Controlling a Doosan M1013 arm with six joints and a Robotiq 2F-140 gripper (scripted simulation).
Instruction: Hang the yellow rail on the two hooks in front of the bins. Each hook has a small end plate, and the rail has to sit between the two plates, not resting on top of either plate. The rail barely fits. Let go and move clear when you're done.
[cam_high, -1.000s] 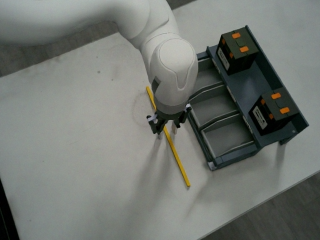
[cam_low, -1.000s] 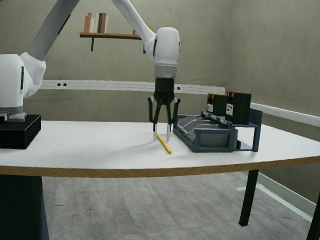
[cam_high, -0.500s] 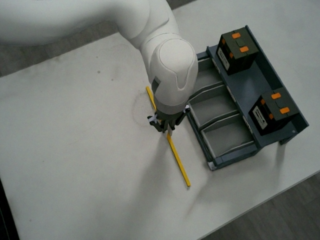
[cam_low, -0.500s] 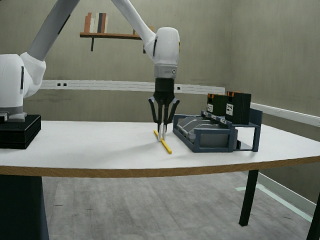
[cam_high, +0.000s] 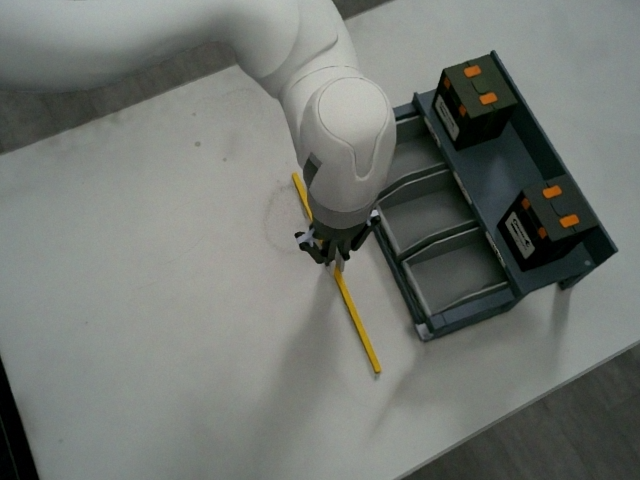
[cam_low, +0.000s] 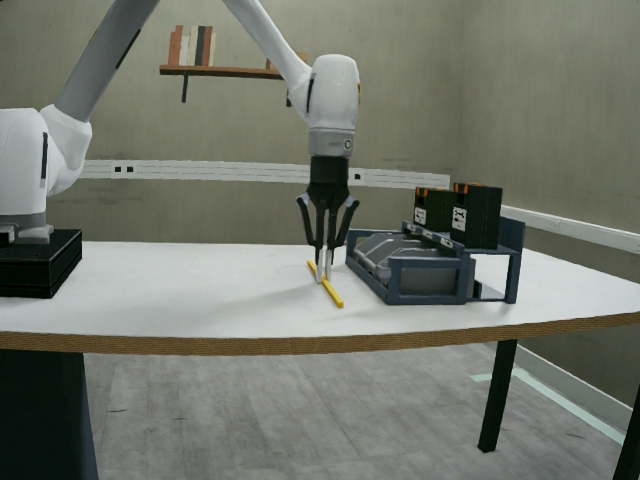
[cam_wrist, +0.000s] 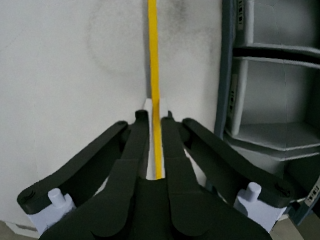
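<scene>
Now: the yellow rail 3 cm below my hand.
</scene>
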